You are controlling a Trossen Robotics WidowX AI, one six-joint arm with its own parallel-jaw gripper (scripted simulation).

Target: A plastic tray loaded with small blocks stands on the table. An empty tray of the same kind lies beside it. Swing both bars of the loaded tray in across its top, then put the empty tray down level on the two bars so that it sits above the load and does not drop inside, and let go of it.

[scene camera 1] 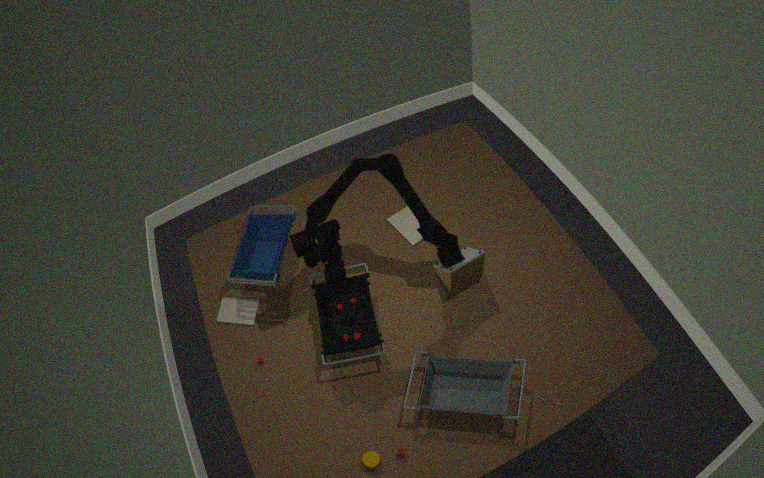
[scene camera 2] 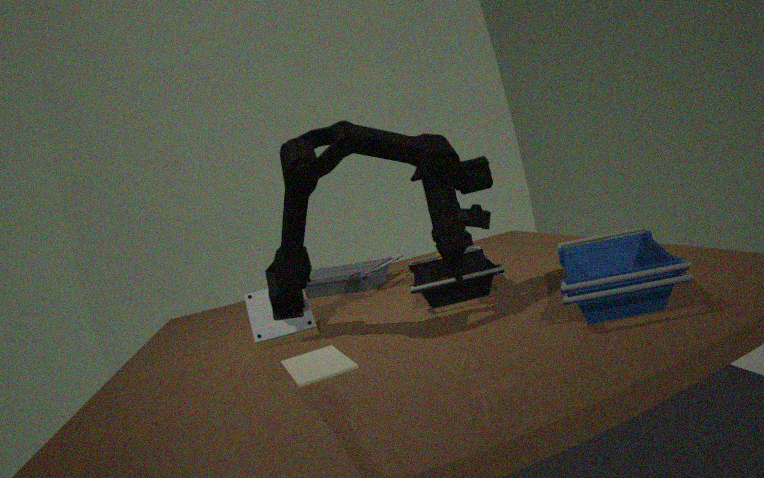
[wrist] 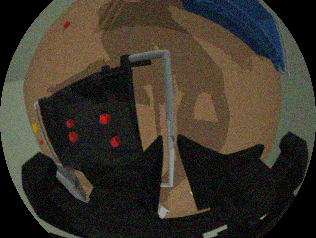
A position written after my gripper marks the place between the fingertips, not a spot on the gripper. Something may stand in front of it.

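You'd see my gripper [scene camera 2: 459, 279] there, and it's also visible in the wrist view [wrist: 169, 139] and in scene camera 1 [scene camera 1: 337, 270].
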